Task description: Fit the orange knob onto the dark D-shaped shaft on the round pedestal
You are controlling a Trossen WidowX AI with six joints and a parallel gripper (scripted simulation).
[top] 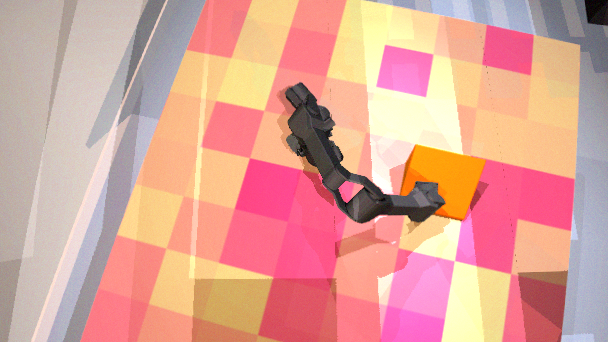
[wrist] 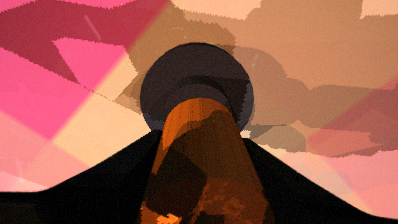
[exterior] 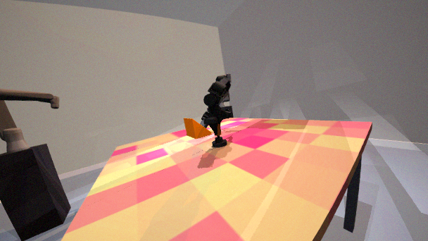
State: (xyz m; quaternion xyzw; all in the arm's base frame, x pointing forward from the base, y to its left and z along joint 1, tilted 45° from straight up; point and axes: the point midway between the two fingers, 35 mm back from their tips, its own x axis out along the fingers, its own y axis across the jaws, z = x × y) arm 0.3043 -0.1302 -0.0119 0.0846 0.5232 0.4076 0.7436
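My gripper tip is 40 mm above the round dark pedestal. The rest, counted from my gripper tip: orange knob: 20 mm above.
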